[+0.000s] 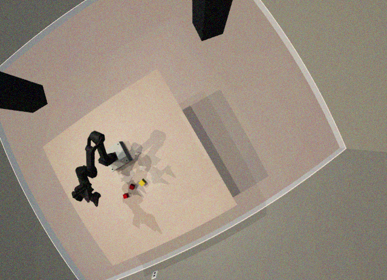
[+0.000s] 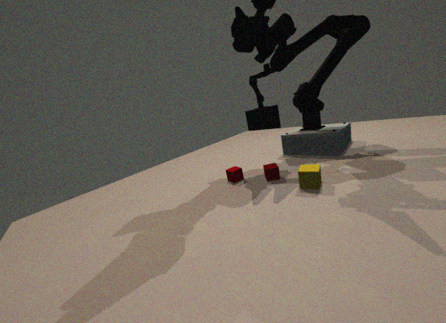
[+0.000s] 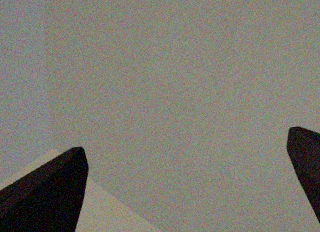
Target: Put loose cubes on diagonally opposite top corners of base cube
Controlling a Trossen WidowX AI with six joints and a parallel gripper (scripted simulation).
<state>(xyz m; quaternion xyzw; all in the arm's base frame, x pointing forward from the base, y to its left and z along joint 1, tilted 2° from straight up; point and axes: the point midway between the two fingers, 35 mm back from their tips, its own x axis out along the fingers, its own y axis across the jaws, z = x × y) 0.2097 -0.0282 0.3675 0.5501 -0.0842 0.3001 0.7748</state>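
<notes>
My gripper tip is now 5 cm short of the yellow base cube, 14 cm to the right of it and 44 cm above it. Round my gripper tip: red cube (6 cm ahead, 4 cm to the left, 44 cm below).
</notes>
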